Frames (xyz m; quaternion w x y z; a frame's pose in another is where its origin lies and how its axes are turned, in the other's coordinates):
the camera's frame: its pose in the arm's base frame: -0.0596 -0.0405 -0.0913 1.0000 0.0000 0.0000 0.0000
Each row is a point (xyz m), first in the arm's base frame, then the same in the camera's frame.
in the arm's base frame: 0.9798 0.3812 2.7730
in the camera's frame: 1.0394 0.4217 2.8643
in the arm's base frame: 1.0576 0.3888 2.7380
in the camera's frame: 1.1172 0.4293 2.8293
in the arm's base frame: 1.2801 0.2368 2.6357
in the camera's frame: 1.3397 0.2773 2.7270
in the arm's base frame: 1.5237 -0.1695 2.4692
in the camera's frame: 1.5833 -0.1290 2.5605
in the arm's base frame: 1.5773 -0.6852 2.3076
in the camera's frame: 1.6369 -0.6447 2.3989
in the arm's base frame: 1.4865 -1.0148 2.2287
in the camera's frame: 1.5461 -0.9743 2.3200
